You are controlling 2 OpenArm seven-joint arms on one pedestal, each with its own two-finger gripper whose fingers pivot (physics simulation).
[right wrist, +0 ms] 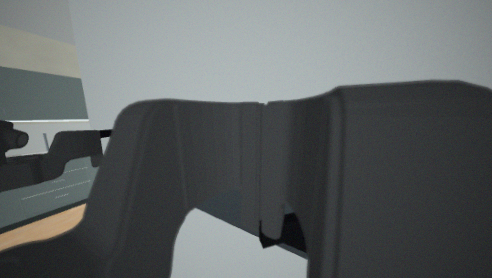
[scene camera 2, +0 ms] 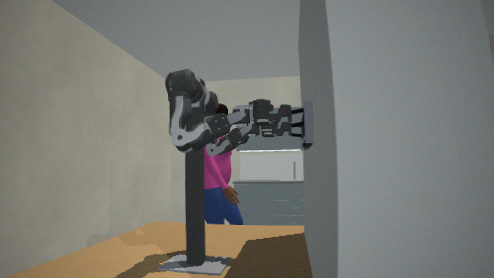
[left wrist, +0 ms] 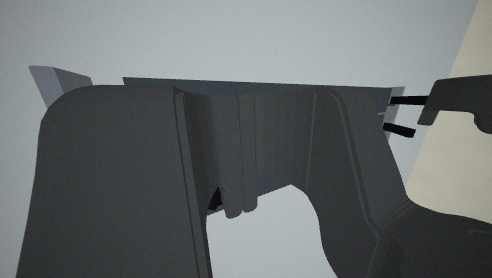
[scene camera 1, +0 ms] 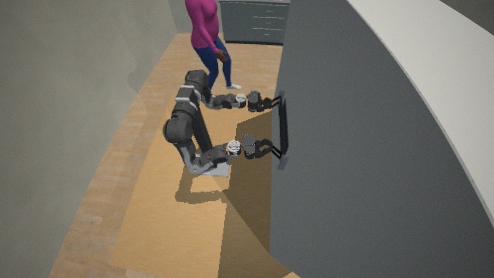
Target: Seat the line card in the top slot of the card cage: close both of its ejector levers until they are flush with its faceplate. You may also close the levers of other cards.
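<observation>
The card cage is mounted on the tall grey panel; its end bracket shows in the left wrist view. A dark card edge shows above my left fingers. Black levers stick out at its right end. My left gripper is shut and empty close in front of the cage's upper end in scene camera 1. My right gripper is shut and empty at the lower end. A black lever part shows behind its fingers. The fingers hide most cards and levers.
The grey panel rises right of the arms. The pedestal stands on a pale base plate. A person in a pink top stands behind the robot. Grey cabinets stand at the back.
</observation>
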